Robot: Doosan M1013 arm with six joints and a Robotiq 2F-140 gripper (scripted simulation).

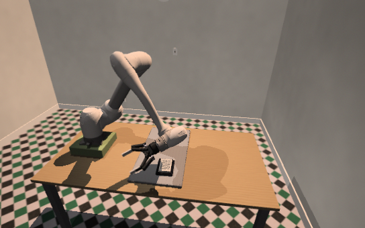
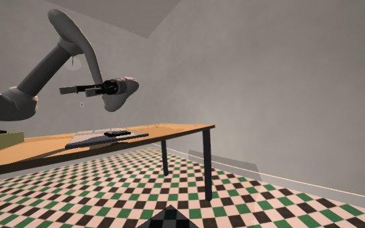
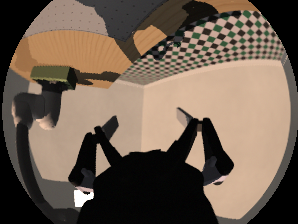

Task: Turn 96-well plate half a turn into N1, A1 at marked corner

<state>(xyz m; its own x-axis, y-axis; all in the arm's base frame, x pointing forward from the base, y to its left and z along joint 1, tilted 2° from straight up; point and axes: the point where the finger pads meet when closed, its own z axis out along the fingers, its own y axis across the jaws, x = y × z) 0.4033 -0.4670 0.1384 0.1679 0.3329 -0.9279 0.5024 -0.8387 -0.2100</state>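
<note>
Now: hand 21 cm short of the white 96-well plate, 19 cm to the right of it and 19 cm above it. Round my hand: black plate nest N1: 21 cm ahead, 20 cm below, 19 cm to the left.
</note>
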